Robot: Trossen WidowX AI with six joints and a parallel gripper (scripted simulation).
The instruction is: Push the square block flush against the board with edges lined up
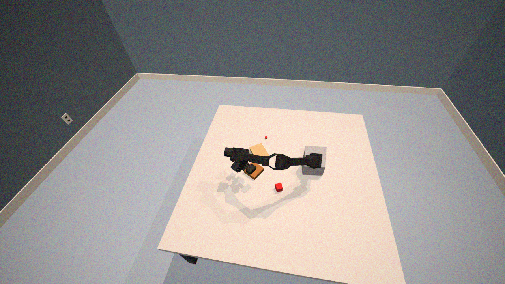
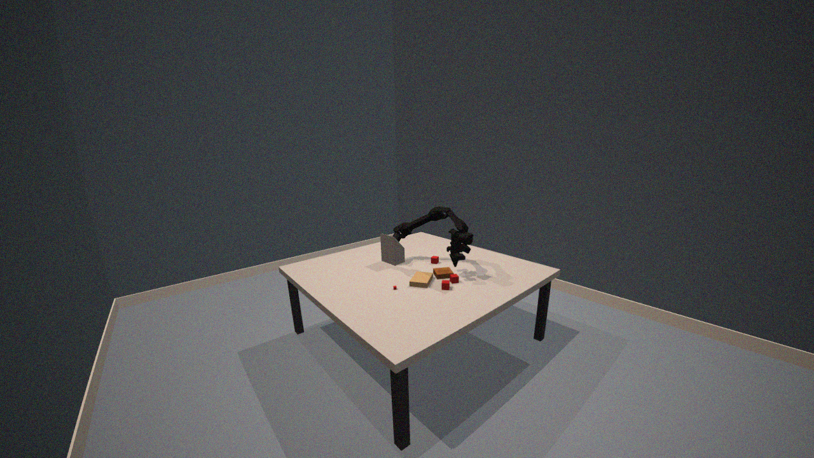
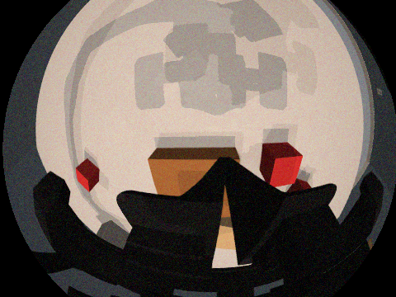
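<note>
The orange-brown square block is 60 mm behind my gripper tip, 50 mm below it and 40 mm to the right of it. The rest, counted from my gripper tip: tan board 200 mm to the right, 60 mm behind, 50 mm below; tiny red cube 380 mm to the right, 70 mm behind, 50 mm below.
</note>
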